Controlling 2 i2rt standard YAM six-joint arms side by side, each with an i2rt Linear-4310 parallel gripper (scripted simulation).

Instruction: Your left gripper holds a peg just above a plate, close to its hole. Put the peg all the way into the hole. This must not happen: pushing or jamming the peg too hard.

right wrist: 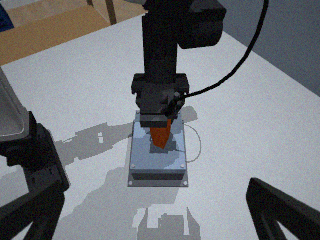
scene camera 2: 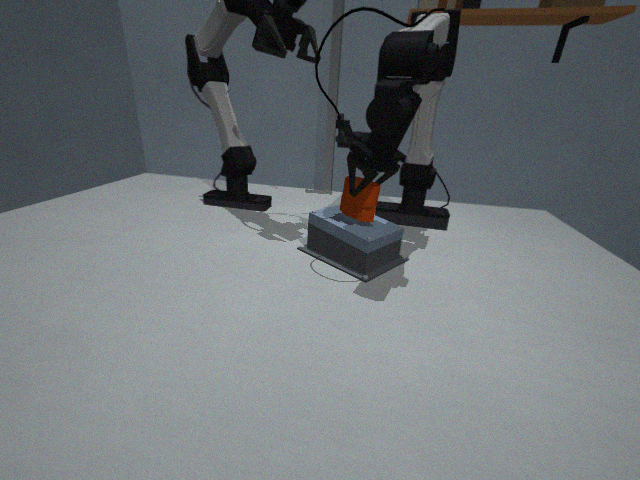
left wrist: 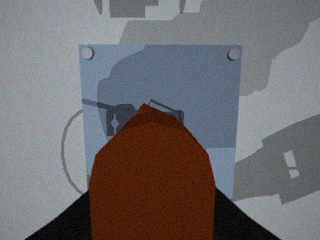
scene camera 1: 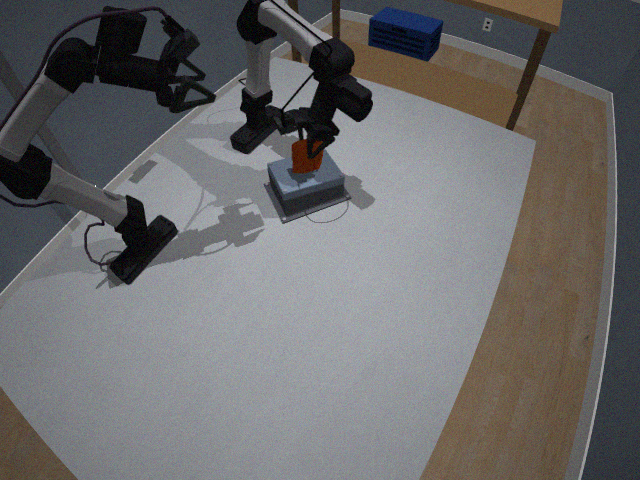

Observation:
I see my left gripper, my right gripper, an orange peg and a blue-grey plate.
My left gripper is seen too in the right wrist view, in the left wrist view and in scene camera 1. My right gripper also shows in the right wrist view and in scene camera 2.

